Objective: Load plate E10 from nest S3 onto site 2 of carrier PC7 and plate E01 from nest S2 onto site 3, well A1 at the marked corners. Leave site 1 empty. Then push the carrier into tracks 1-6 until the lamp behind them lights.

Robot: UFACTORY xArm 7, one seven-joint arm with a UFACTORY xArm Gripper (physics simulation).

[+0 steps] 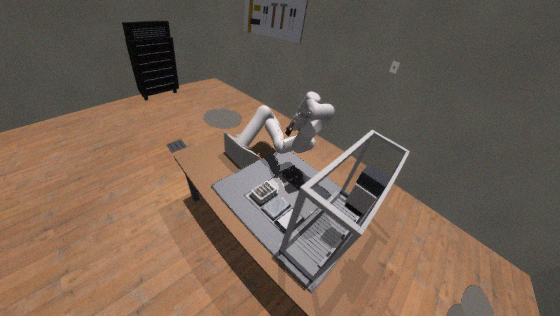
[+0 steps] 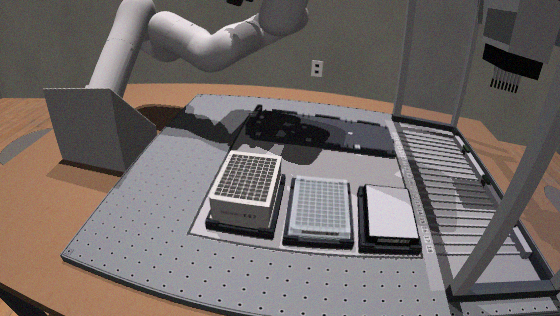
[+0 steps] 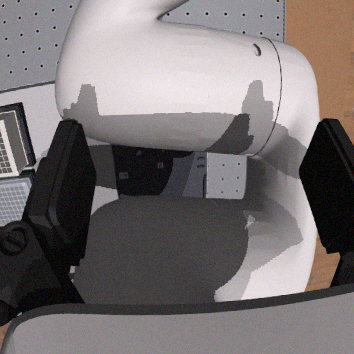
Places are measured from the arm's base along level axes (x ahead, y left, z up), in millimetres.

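Where they show: gripper, fingertip midpoint: [image 1: 292, 132] [image 2: 239, 2] [image 3: 202, 144]; arm's base, origin of the base link: [image 1: 241, 144] [image 2: 100, 107].
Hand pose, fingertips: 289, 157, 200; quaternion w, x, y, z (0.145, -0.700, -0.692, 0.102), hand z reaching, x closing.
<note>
Each offset is from my fingertips to the top centre of the thing, as dx, dy, dz. "spot": to the spot under its first point.
My gripper [image 1: 289, 131] [image 3: 202, 144] is open and empty, high above the rear of the board, beside the arm's own links. The long dark carrier @(+201, -15, -262) [image 1: 294, 176] [image 2: 370, 137] [image 3: 142, 175] lies at the back of the board, partly in the arm's shadow, with no plate seen on it. A tall white grid-topped block marked E07 @(+90, -277, -238) [image 2: 247, 177] [image 1: 264, 192] sits in the left black nest. A clear plate @(+201, -282, -265) [image 2: 320, 206] [image 1: 276, 207] [image 3: 12, 200] sits in the middle nest. A low white-topped plate @(+311, -287, -266) [image 2: 392, 210] sits in the right nest. Nest and other plate labels are unreadable.
The ribbed track deck [image 2: 450, 200] [image 1: 315, 240] stands at the right, inside a grey frame @(spot: +391, -439, -140) [image 2: 501, 215]. A black-edged pipetting head @(+537, -154, +3) [image 2: 512, 61] hangs above its rear. The arm's white link [image 3: 175, 90] passes close beyond the fingers. A grey base block [image 2: 82, 130] stands at the left.
</note>
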